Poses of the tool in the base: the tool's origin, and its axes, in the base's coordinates. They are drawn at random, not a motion.
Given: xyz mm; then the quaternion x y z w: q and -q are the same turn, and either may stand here.
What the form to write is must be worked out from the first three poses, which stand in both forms.
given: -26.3 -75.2 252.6 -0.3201 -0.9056 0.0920 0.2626
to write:
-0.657 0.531 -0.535 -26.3
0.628 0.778 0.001 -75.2
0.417 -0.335 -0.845 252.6
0 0 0 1

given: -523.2 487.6 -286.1 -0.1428 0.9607 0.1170 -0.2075
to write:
-0.873 -0.226 -0.432 -523.2
-0.323 0.932 0.166 487.6
0.365 0.284 -0.887 -286.1
0 0 0 1

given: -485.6 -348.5 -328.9 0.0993 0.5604 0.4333 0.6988
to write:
-0.004 -0.494 0.869 -485.6
0.717 0.605 0.347 -348.5
-0.697 0.624 0.352 -328.9
0 0 0 1

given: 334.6 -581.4 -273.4 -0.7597 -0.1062 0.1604 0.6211
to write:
0.926 -0.038 -0.376 334.6
0.361 -0.206 0.910 -581.4
-0.112 -0.978 -0.177 -273.4
0 0 0 1

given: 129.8 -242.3 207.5 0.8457 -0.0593 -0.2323 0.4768
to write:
0.885 0.121 -0.449 129.8
-0.322 -0.538 -0.779 -242.3
-0.336 0.834 -0.437 207.5
0 0 0 1

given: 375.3 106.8 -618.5 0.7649 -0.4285 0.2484 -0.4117
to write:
0.509 -0.451 0.733 375.3
-0.860 -0.294 0.417 106.8
0.027 -0.843 -0.538 -618.5
0 0 0 1

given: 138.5 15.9 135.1 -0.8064 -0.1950 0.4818 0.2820
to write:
0.460 0.043 -0.887 138.5
0.586 -0.765 0.267 15.9
-0.667 -0.643 -0.377 135.1
0 0 0 1

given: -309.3 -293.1 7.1 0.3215 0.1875 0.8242 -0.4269
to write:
-0.429 0.824 0.370 -309.3
-0.583 -0.565 0.584 -293.1
0.690 0.035 0.723 7.1
0 0 0 1

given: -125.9 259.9 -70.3 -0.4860 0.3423 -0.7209 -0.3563
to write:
-0.274 -0.846 0.457 -125.9
0.181 -0.512 -0.840 259.9
0.945 -0.147 0.293 -70.3
0 0 0 1

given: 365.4 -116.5 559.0 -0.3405 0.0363 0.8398 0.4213
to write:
-0.413 -0.732 -0.541 365.4
0.683 -0.642 0.348 -116.5
-0.602 -0.226 0.765 559.0
0 0 0 1

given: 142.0 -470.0 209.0 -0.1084 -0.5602 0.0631 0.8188
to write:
0.364 0.018 -0.931 142.0
0.225 0.969 0.107 -470.0
0.904 -0.248 0.349 209.0
0 0 0 1

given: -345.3 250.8 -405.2 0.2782 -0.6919 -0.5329 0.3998
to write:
-0.526 0.041 -0.850 -345.3
-0.811 0.277 0.515 250.8
0.257 0.960 -0.112 -405.2
0 0 0 1

